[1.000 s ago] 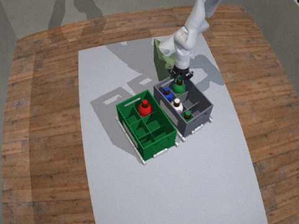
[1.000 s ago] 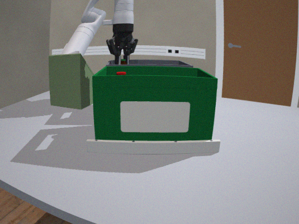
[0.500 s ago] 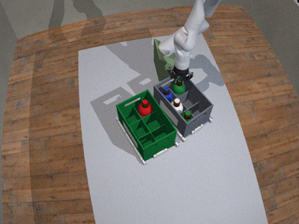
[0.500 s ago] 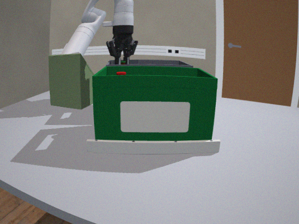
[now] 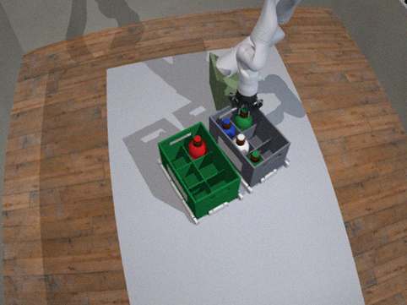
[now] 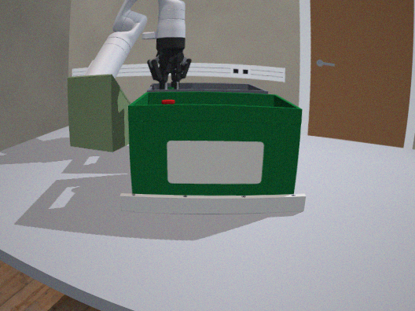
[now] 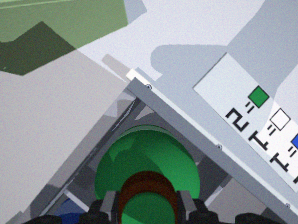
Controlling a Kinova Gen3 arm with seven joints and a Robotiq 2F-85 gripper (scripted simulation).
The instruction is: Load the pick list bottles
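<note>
The blue-label bottle lies 8 cm to the right of my hand, 8 cm below it and 4 cm ahead of it. The rest, counted from my hand: pick list 16 cm below, 13 cm to the left, 1 cm ahead; grey crate 10 cm ahead, 8 cm below, 1 cm to the left; white-label bottle 12 cm ahead, 8 cm below, 3 cm to the right.
</note>
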